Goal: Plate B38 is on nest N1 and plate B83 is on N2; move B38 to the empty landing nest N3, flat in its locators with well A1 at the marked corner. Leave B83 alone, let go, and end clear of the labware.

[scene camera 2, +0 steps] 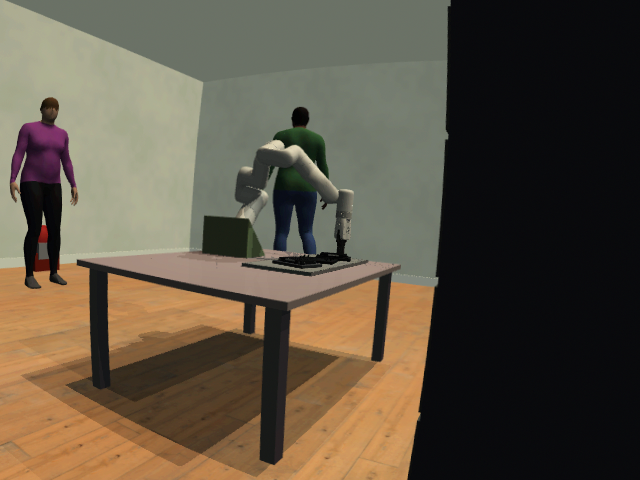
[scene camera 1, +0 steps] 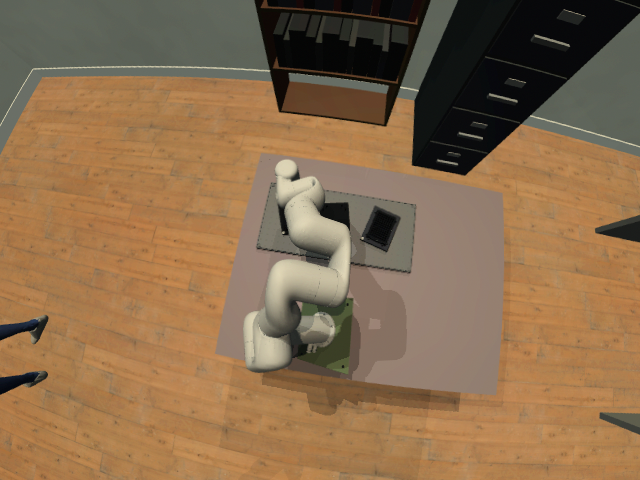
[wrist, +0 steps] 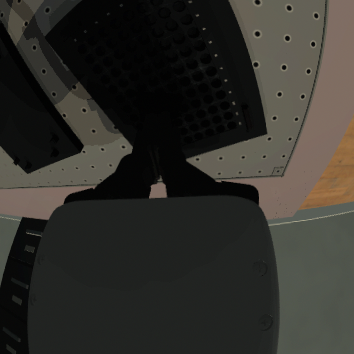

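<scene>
A black plate with rows of wells (wrist: 200,75) lies in the wrist view, with a dark nest around it. My gripper (wrist: 160,128) (scene camera 2: 341,251) is shut, its fingers together over the near end of that plate; whether the tips touch it is too dark to tell. In scene camera 1 the arm hides the gripper and most of the left nest (scene camera 1: 282,222). The middle nest (scene camera 1: 338,212) (wrist: 35,115) is plain black where it shows. A second welled plate (scene camera 1: 382,227) sits in the right nest (scene camera 1: 362,238), turned at an angle. No plate or nest names are legible.
The nests stand on a grey perforated board (scene camera 1: 398,260) (scene camera 2: 310,271) (wrist: 300,50) on the pinkish table (scene camera 1: 454,289) (scene camera 2: 206,273). The arm's green base block (scene camera 1: 343,356) (scene camera 2: 227,237) stands behind. A bookshelf (scene camera 1: 336,78) and a filing cabinet (scene camera 1: 496,77) stand beyond the table.
</scene>
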